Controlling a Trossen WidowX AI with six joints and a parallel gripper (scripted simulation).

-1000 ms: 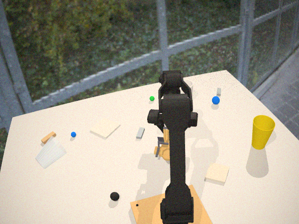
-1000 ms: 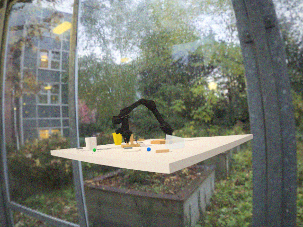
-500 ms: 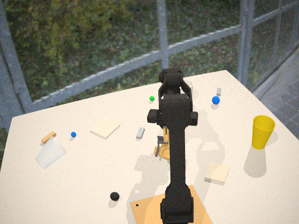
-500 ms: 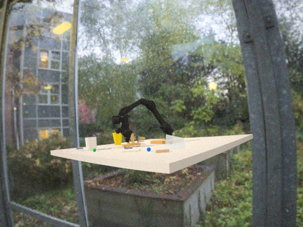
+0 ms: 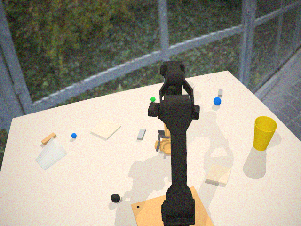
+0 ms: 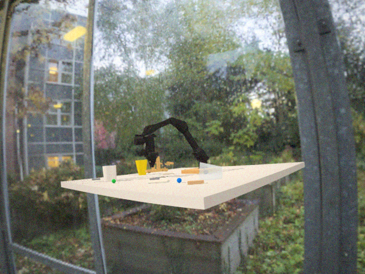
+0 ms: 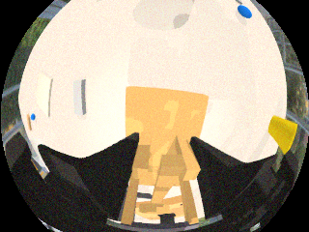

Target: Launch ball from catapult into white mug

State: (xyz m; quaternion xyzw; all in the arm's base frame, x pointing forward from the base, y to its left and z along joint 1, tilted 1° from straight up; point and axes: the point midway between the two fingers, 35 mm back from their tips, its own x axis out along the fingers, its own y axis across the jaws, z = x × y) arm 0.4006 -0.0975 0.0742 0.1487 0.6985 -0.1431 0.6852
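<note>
Right now the black ball is 230 mm behind my gripper tip, 270 mm to the left of it and 50 mm below it. The rest, counted from my gripper tip: tan square tile (220 mm behind, 100 mm to the right, 60 mm below); then wooden catapult (60 mm behind, 40 mm to the left, 20 mm above); then white mug (250 mm ahead, 130 mm to the right, 40 mm below).
</note>
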